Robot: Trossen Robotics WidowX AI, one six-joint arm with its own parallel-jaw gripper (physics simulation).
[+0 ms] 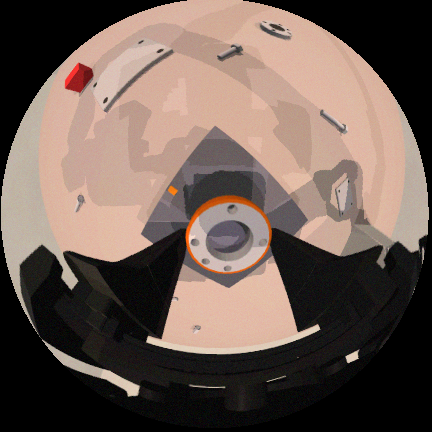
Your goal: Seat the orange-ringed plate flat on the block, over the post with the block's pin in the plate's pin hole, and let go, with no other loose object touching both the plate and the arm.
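Frame: origin at the arm's base, x left, y ahead, z down, level; millimetres.
Seen in the pictures: gripper, fingertip midpoint: (228, 233).
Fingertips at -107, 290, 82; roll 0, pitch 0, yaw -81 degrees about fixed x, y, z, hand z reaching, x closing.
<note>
Pixels of each thing's top centre, then the offset from my fingertips to it, as dx, dy, dz. "pt": a spot on its surface instead. Level surfaces: height alone.
- orange-ringed plate at its top centre: (229, 243) +4, +1, -8
- dark grey square surface at its surface level: dz +19
- small orange mark at a spot on its surface: (172, 190) pt -36, +40, +18
- curved pale plate at its top centre: (122, 66) -225, +97, +35
- small pale plate at its top centre: (345, 197) +2, -180, +39
- tiny part at its top centre: (195, 331) +331, +118, +30
The orange-ringed plate (210, 215) is a pale disc with an orange rim, a wide central bore and several small holes. My gripper (228, 233) is shut on it, one dark finger at its left edge and one at its right. The plate hangs over a dark grey square surface (215, 147) that shows as a diamond, with a small orange mark (172, 190) on it. I cannot tell whether this surface is part of the block. A grey-violet surface shows through the bore. I cannot make out the post or the pin, nor whether the plate touches anything below.
A red block (79, 77) lies beside a curved pale plate (125, 70) at upper left. Bolts (230, 52) (333, 121) (79, 202) lie around, with a small flange (276, 29) at the top and a small pale plate (342, 195) at right. A tiny part (196, 328) shows between the fingers.
</note>
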